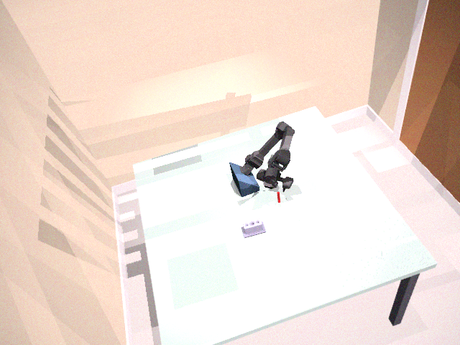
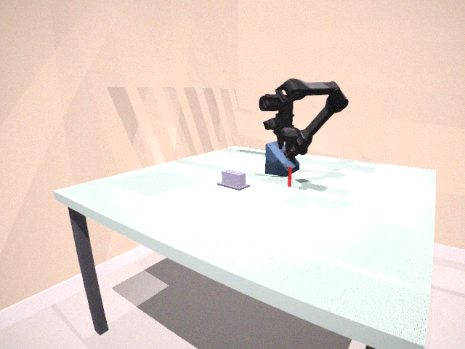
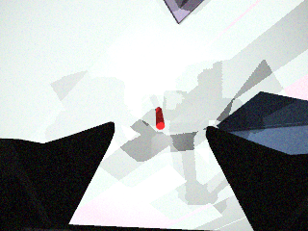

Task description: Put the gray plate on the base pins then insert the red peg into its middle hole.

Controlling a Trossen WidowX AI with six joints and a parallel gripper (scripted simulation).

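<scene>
The red peg lies 110 mm below my gripper tip, 30 mm behind it and 10 mm to the left of it. Also, from my gripper tip: gray plate 160 mm to the right, 120 mm ahead, 100 mm below; then pin base 160 mm to the right, 140 mm below, 120 mm ahead.
</scene>
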